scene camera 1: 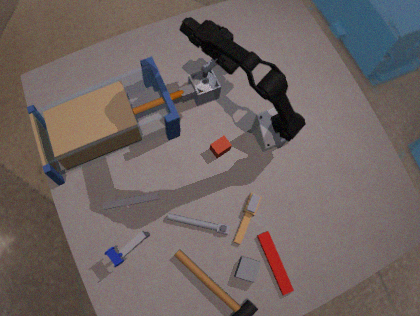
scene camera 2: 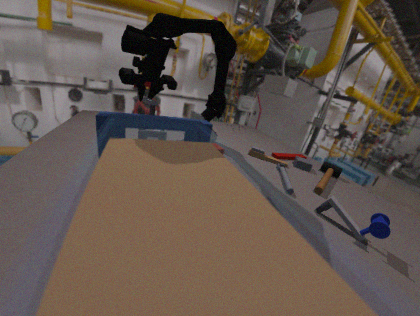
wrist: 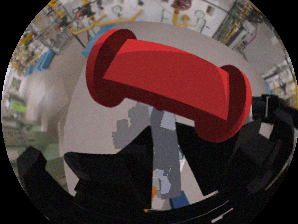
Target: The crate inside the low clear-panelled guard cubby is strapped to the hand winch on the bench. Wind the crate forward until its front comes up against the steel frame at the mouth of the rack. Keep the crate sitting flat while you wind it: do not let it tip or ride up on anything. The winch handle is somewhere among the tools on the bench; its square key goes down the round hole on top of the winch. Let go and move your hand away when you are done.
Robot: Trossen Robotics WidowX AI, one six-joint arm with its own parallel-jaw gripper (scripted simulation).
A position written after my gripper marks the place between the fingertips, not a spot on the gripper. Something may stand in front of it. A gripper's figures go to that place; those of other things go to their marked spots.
Scene:
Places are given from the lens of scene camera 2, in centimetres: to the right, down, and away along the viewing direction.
my gripper (scene camera 2: pixel 143 101): -24, -20, 56
blue-handled tool (scene camera 2: pixel 379 228): 38, 16, 29
clear-panelled rack (scene camera 2: pixel 154 209): -4, 4, 11
The marked spots on the clear-panelled rack and the blue-handled tool are 47 cm apart.

